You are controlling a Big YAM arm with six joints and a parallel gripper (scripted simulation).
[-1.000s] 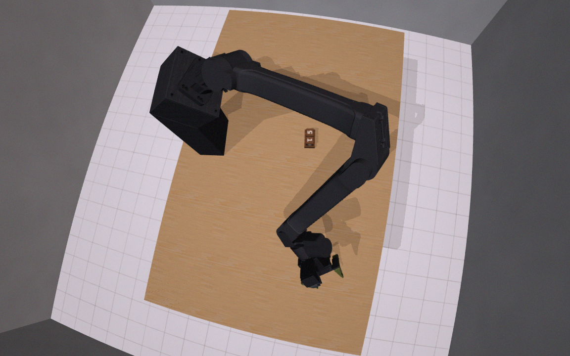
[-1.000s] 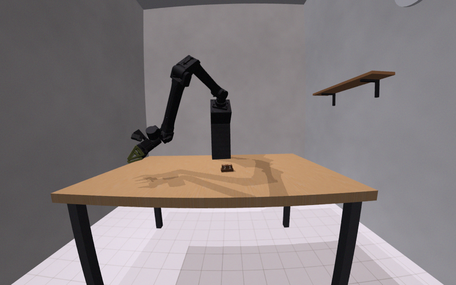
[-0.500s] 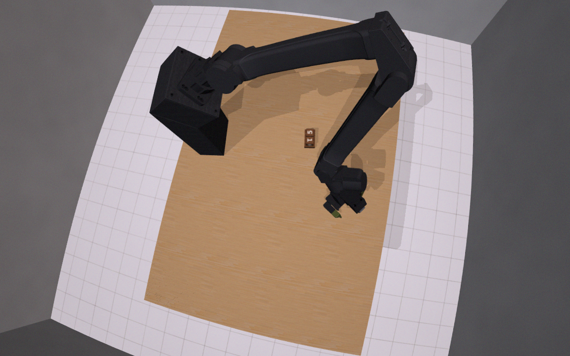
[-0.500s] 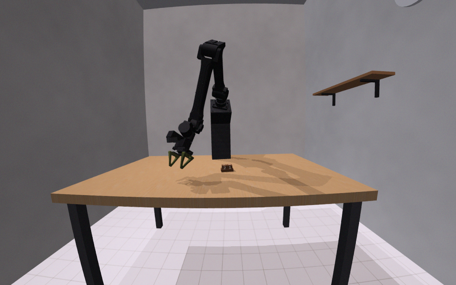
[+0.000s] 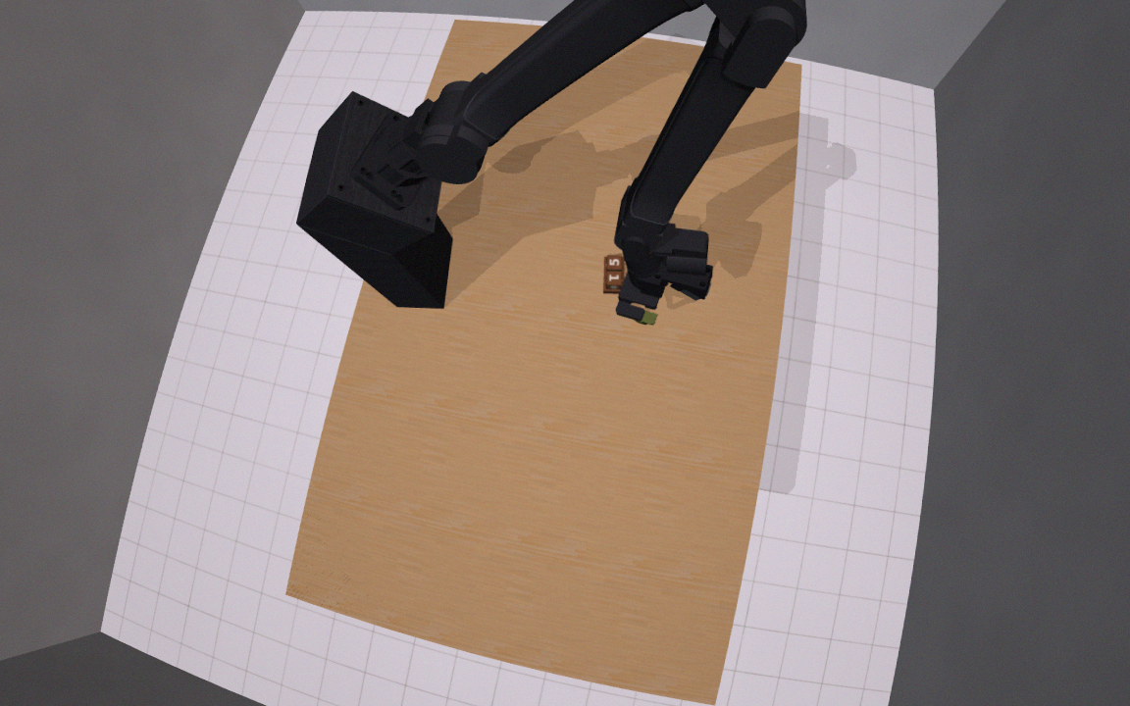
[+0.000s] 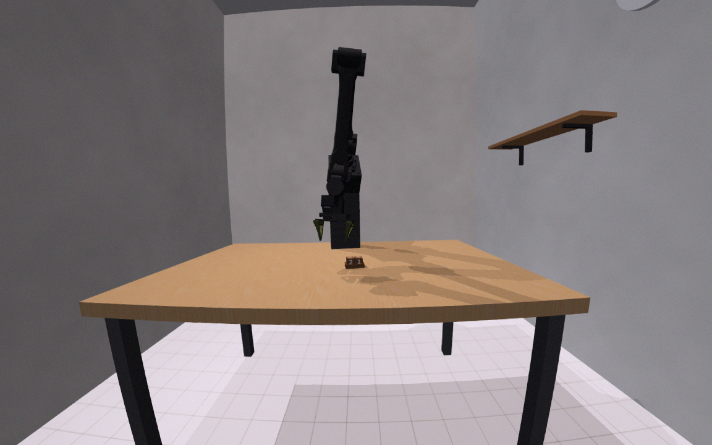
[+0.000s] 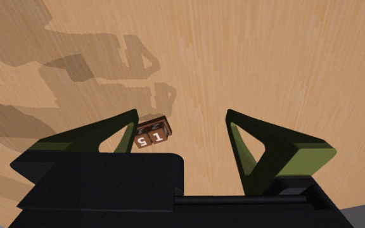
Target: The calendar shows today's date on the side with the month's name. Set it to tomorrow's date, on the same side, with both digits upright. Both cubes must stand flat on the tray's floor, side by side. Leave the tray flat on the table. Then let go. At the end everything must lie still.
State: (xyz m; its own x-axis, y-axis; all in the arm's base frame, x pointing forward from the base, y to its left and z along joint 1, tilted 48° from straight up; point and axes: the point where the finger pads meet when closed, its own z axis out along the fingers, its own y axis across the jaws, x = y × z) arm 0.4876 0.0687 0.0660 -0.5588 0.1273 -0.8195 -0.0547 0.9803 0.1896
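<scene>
Right now the cube is 90 mm behind my hand, 30 mm to the left of it and 100 mm below it. The rest, counted from my hand: brown calendar tray (100 mm behind, 50 mm to the left, 120 mm below).
</scene>
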